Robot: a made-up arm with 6 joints. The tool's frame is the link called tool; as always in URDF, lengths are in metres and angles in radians. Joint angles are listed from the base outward. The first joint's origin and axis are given. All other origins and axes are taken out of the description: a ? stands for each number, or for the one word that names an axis. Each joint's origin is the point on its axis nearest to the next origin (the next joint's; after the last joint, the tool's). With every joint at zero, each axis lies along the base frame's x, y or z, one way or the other. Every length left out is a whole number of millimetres.
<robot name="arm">
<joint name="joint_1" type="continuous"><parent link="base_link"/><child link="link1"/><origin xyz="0 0 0.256" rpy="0 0 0"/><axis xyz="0 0 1"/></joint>
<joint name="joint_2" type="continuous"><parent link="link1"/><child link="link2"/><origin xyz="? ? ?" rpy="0 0 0"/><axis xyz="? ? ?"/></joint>
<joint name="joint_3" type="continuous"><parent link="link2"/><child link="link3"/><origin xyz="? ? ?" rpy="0 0 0"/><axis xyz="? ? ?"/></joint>
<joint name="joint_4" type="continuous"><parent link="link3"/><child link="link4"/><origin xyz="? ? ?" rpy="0 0 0"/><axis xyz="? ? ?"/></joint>
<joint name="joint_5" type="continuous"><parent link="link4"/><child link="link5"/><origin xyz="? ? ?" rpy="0 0 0"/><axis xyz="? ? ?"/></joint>
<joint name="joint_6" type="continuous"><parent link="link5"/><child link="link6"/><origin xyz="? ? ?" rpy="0 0 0"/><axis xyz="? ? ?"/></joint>
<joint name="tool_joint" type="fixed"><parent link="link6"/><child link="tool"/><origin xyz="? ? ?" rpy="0 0 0"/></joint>
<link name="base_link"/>
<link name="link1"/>
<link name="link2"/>
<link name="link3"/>
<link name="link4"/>
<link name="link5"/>
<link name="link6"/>
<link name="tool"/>
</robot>
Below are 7 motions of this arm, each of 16 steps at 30 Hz.
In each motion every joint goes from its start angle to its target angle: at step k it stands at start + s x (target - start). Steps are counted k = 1, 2, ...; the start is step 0. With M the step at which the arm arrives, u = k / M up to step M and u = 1 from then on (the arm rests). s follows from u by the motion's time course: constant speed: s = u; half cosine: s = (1 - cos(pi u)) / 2; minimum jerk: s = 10 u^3 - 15 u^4 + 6 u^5.
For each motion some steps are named. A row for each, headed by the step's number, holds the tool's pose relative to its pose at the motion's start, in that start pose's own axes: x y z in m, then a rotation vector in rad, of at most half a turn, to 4 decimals.
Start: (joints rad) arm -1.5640 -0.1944 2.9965 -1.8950 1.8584 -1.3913
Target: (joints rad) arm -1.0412 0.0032 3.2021 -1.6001 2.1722 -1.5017
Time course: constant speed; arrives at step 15
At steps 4, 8, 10, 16:
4: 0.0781 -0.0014 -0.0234 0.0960 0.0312 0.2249
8: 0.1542 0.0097 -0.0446 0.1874 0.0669 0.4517
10: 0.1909 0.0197 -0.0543 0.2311 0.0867 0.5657
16: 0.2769 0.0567 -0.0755 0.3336 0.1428 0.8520

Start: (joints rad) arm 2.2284 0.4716 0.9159 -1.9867 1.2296 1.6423
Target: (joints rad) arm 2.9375 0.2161 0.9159 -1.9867 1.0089 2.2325
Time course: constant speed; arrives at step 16
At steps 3, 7, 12, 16:
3: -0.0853 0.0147 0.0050 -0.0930 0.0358 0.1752
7: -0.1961 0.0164 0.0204 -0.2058 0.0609 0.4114
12: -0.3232 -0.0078 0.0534 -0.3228 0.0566 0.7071
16: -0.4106 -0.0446 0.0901 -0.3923 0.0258 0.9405

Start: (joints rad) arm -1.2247 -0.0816 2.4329 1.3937 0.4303 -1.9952
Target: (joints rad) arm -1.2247 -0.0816 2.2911 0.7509 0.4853 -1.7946
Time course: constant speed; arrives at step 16
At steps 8, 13, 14, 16:
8: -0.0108 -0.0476 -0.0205 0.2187 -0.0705 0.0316
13: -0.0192 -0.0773 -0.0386 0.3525 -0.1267 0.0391
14: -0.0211 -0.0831 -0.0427 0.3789 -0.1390 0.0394
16: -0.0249 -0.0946 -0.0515 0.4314 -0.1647 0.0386

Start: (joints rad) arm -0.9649 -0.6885 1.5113 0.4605 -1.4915 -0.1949
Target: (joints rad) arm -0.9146 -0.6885 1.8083 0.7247 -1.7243 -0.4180
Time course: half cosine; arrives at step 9
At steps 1, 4, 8, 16:
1: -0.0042 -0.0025 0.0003 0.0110 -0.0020 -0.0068
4: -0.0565 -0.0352 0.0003 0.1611 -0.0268 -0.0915
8: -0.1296 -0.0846 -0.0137 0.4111 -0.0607 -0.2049
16: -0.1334 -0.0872 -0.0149 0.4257 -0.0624 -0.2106

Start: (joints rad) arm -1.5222 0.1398 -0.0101 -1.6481 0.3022 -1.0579
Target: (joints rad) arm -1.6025 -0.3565 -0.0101 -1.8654 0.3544 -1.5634
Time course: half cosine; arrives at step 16
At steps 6, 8, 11, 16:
6: -0.0337 0.0437 -0.0565 0.2686 0.1051 0.0750
8: -0.0598 0.0702 -0.0885 0.4335 0.1786 0.1089
11: -0.1046 0.1072 -0.1303 0.6695 0.2956 0.1393
16: -0.1457 0.1346 -0.1593 0.8542 0.3968 0.1465

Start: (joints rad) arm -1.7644 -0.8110 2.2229 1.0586 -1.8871 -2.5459
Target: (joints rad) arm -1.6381 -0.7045 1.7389 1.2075 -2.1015 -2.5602
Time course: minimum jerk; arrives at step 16
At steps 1, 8, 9, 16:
1: 0.0004 -0.0003 -0.0004 -0.0008 -0.0015 -0.0003
8: 0.1029 -0.0809 -0.0842 -0.1910 -0.3233 -0.0500
9: 0.1279 -0.1032 -0.0989 -0.2367 -0.3963 -0.0583
16: 0.2102 -0.1860 -0.1333 -0.3923 -0.6306 -0.0758

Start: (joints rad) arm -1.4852 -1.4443 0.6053 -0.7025 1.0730 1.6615
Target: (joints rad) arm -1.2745 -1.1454 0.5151 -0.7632 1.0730 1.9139
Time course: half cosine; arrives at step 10
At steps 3, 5, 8, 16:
3: -0.0226 0.0235 -0.0450 -0.0854 0.0710 0.0575
5: -0.0627 0.0530 -0.1051 -0.2028 0.1674 0.1482
8: -0.1314 0.0853 -0.1776 -0.3551 0.2893 0.2895
16: -0.1496 0.0915 -0.1927 -0.3893 0.3160 0.3257

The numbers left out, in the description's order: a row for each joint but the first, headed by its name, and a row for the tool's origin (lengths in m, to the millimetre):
joint_2: xyz 0 0 0, axis 0 1 0
joint_3: xyz 0 0 0.291, axis 0 -1 0
joint_4: xyz 0.475 0 0, axis -1 0 0
joint_5: xyz 0 -0.096 0, axis 0 -1 0
joint_6: xyz 0 0 0, axis -1 0 0
tool: xyz 0 0 0

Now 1 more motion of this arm.
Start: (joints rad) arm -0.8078 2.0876 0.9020 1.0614 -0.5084 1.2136
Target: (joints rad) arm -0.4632 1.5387 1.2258 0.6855 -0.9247 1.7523
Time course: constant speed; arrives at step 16
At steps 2, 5, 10, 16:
2: -0.0452 -0.0464 -0.0334 -0.0174 0.0591 -0.0401
5: -0.1248 -0.1099 -0.0756 -0.0399 0.1332 -0.1019
10: -0.2831 -0.1932 -0.1250 -0.0752 0.2182 -0.2132
16: -0.4998 -0.2443 -0.1537 -0.1315 0.2628 -0.3676

